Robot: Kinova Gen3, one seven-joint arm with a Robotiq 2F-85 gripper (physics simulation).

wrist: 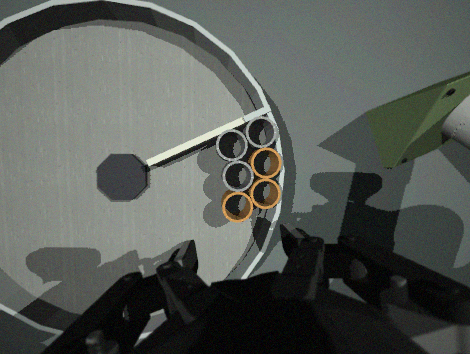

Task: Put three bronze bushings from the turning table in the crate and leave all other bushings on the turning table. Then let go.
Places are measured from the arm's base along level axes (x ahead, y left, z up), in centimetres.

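Pixels of known places: gripper, fingertip midpoint: [239, 244].
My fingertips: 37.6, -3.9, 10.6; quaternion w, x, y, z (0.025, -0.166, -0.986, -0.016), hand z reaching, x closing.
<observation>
For each thing: its top centre in the pictures, then the offset to it from my fingertips, as dx, dy, dz. "pt": a spot on its surface instead.
- turning table, top centre: [121, 177] +10.1, -10.4, -12.7
- second bronze bushing, top centre: [265, 193] -5.1, +0.0, -9.7
- third bronze bushing, top centre: [237, 207] -1.3, -0.2, -9.7
- pale bar, surface spot: [195, 141] pt -0.6, -9.8, -10.9
- dark hub, top centre: [121, 177] +10.1, -10.4, -12.7
The turning table [100, 90] is a round grey disc with a raised, pale-edged wall, in the left and middle of the wrist view. Three bronze bushings stand upright near its right wall: one bronze bushing [266, 149] against the wall, a second bronze bushing [265, 207] just below it, and a third bronze bushing [237, 220] at the lower left of the group. Three grey bushings [261, 118] [231, 130] [224, 175] stand close beside them. My gripper [239, 244] is open and empty, with its fingertips below the group in the view. The crate does not show.
A pale bar [195, 141] runs from the dark hub [123, 177] to the right wall, just above the bushings. A green angular part [405, 127] with a white cylinder [459, 125] stands at the right, outside the turning table. Dark shadows fall beside it.
</observation>
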